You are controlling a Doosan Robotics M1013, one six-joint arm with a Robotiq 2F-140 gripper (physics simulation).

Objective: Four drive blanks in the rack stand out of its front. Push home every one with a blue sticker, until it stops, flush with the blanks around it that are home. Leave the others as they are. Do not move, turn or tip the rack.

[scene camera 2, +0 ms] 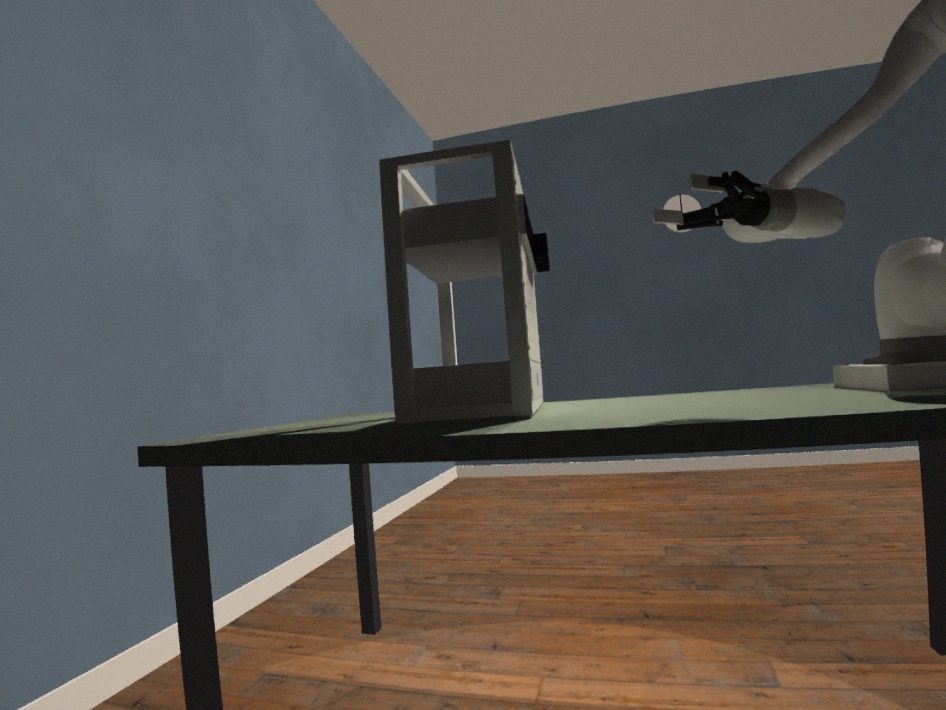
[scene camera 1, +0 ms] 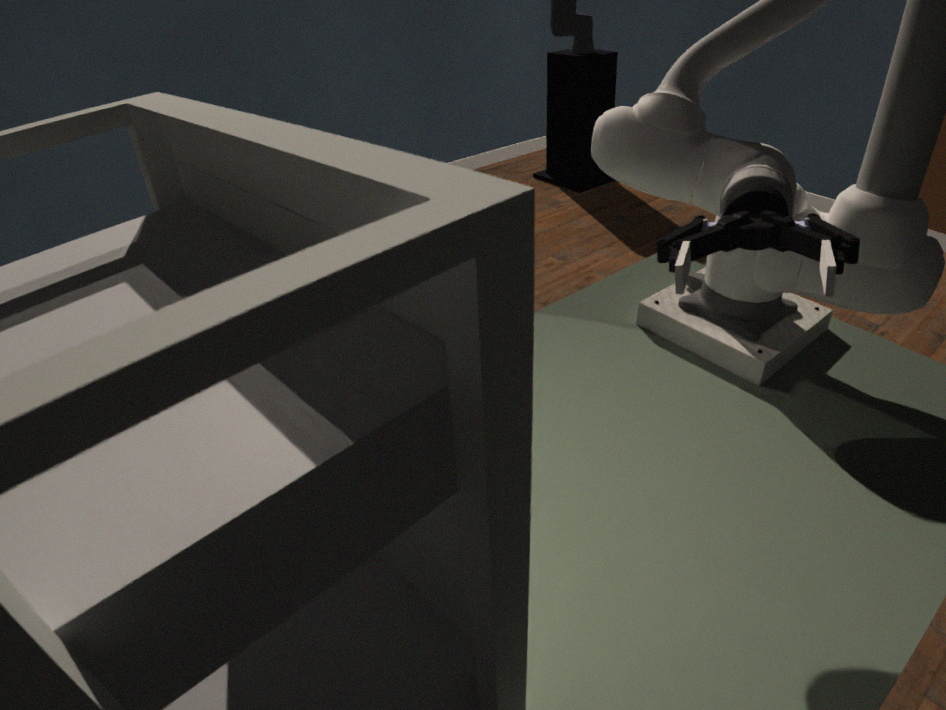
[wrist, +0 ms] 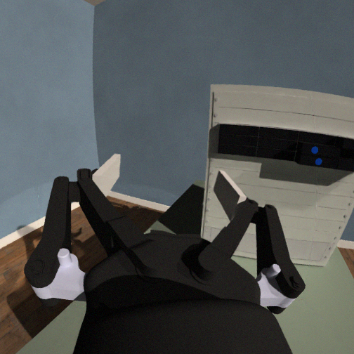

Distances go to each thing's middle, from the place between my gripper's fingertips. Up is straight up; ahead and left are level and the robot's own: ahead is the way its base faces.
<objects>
The rack (scene camera 1: 275,438) lies 47 cm ahead of my hand, 21 cm to the right of it and 12 cm below it.
</objects>
